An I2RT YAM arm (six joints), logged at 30 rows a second.
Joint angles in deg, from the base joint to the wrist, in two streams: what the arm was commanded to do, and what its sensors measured. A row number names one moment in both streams.
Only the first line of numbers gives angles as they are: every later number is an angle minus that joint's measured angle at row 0.
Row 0, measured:
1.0 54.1 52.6 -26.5 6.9 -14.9
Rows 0 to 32, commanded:
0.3 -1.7 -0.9 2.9 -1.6 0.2
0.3 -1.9 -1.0 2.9 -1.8 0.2
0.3 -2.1 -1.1 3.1 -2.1 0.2
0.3 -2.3 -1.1 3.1 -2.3 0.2
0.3 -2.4 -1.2 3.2 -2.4 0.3
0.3 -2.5 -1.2 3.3 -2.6 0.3
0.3 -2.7 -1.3 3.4 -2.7 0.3
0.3 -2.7 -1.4 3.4 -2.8 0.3
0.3 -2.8 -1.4 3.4 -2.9 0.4
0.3 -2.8 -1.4 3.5 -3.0 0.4
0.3 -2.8 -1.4 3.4 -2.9 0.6
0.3 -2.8 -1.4 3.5 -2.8 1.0
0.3 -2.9 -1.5 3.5 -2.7 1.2
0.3 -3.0 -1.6 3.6 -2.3 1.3
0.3 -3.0 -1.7 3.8 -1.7 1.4
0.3 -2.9 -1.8 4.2 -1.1 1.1
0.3 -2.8 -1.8 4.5 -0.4 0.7
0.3 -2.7 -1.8 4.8 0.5 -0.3
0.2 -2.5 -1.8 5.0 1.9 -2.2
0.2 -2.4 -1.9 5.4 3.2 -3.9
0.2 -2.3 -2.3 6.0 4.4 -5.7
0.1 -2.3 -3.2 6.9 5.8 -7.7
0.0 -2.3 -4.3 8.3 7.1 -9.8
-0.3 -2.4 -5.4 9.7 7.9 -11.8
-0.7 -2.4 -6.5 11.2 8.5 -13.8
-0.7 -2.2 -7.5 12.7 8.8 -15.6
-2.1 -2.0 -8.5 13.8 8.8 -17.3
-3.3 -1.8 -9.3 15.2 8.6 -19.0
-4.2 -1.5 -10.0 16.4 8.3 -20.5
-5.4 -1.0 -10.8 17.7 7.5 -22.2
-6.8 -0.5 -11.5 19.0 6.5 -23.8
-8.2 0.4 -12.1 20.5 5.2 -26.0
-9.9 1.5 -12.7 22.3 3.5 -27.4
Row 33, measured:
-5.4 -0.8 -10.8 12.2 6.1 -18.2
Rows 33 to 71, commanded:
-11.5 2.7 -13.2 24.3 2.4 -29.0
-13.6 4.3 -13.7 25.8 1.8 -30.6
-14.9 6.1 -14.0 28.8 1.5 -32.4
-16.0 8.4 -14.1 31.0 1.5 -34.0
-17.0 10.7 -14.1 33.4 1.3 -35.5
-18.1 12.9 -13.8 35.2 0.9 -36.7
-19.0 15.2 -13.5 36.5 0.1 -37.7
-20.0 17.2 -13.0 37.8 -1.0 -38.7
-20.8 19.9 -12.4 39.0 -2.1 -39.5
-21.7 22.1 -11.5 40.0 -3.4 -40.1
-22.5 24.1 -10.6 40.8 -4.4 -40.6
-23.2 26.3 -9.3 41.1 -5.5 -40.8
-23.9 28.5 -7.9 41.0 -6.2 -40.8
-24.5 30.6 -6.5 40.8 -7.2 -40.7
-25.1 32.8 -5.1 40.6 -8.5 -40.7
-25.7 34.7 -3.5 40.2 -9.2 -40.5
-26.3 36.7 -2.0 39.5 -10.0 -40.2
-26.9 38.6 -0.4 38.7 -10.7 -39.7
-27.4 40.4 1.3 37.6 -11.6 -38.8
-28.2 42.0 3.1 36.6 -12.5 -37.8
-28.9 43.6 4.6 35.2 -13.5 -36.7
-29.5 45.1 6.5 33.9 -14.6 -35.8
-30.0 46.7 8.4 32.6 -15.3 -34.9
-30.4 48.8 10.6 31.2 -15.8 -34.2
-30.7 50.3 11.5 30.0 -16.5 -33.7
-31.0 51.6 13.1 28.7 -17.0 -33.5
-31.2 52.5 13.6 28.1 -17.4 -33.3
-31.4 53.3 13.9 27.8 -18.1 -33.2
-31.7 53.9 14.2 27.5 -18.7 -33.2
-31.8 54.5 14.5 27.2 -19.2 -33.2
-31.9 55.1 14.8 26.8 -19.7 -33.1
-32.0 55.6 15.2 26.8 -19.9 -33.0
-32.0 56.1 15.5 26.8 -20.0 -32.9
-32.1 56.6 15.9 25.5 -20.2 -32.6
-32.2 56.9 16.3 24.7 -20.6 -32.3
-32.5 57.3 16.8 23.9 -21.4 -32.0
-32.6 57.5 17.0 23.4 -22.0 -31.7
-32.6 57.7 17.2 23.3 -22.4 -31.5
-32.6 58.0 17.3 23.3 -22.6 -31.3
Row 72, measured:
-32.2 56.6 15.3 25.9 -19.4 -33.1
